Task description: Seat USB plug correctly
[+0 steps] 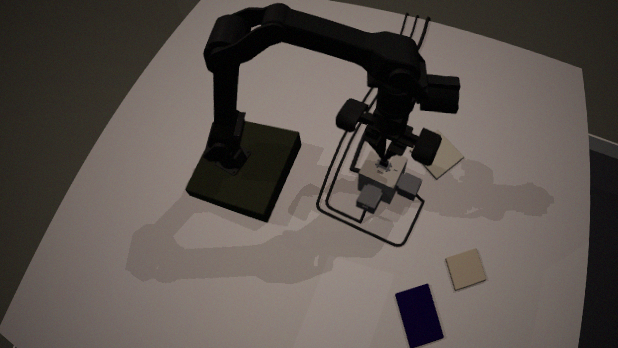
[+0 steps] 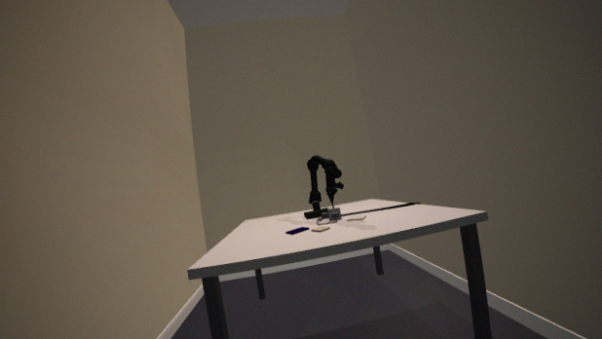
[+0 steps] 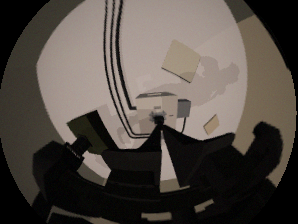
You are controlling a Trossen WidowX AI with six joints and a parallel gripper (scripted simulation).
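Now: gripper tip 2 cm above the USB plug. Also, from my gripper tip: card 22 cm to the right, 21 cm ahead, 10 cm below.
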